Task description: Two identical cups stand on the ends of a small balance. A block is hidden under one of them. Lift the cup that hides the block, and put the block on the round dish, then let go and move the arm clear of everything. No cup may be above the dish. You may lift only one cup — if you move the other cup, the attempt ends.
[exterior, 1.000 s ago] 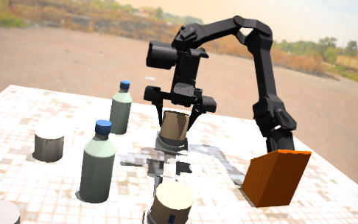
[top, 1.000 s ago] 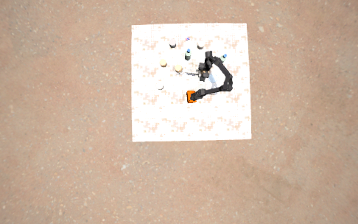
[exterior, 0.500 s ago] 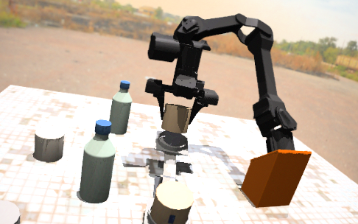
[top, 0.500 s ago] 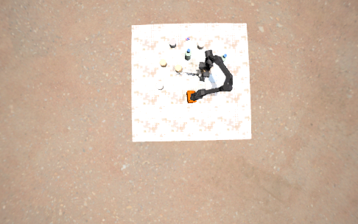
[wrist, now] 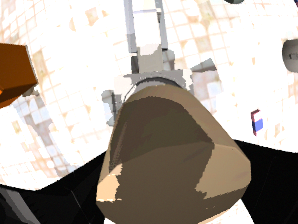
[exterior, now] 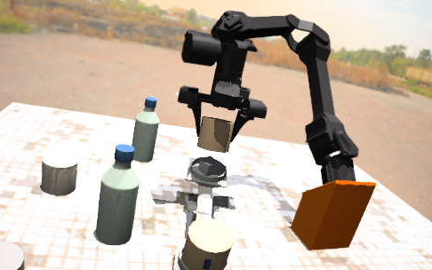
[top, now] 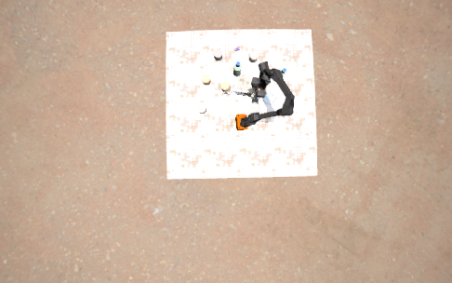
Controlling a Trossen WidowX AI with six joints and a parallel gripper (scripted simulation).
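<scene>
My gripper tip is 2 cm short of the balance beam, 13 cm to the right of it and 11 cm above it.
</scene>
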